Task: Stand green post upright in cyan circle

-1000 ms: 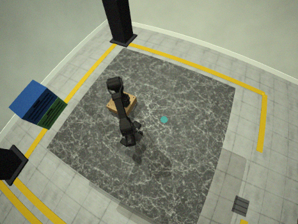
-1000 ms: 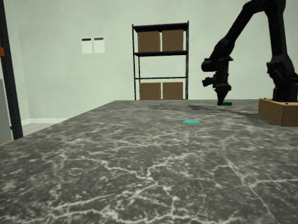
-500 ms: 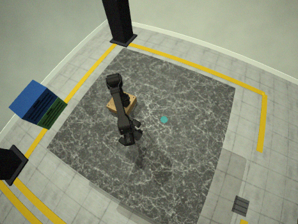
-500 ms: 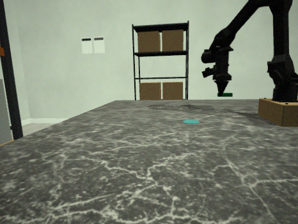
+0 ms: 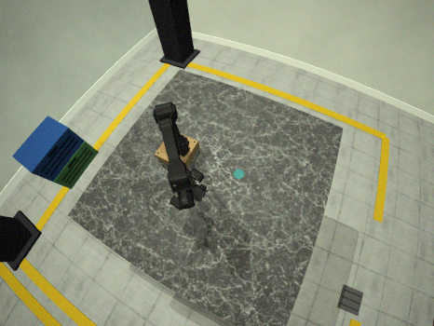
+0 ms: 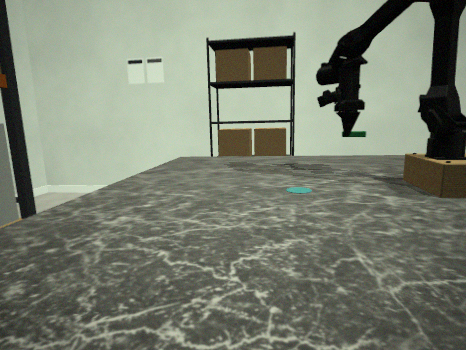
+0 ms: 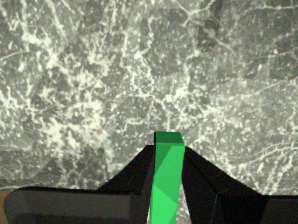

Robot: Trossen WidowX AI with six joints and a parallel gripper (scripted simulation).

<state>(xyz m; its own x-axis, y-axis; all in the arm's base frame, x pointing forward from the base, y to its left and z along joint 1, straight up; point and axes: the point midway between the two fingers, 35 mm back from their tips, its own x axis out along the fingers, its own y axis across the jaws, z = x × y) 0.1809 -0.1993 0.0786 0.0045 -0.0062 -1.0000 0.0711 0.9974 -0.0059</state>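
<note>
The cyan circle lies 240 mm to the left of my hand, 150 mm below it and 150 mm ahead of it. From my hand the other things lie so: green post: 30 mm below, 20 mm behind.
</note>
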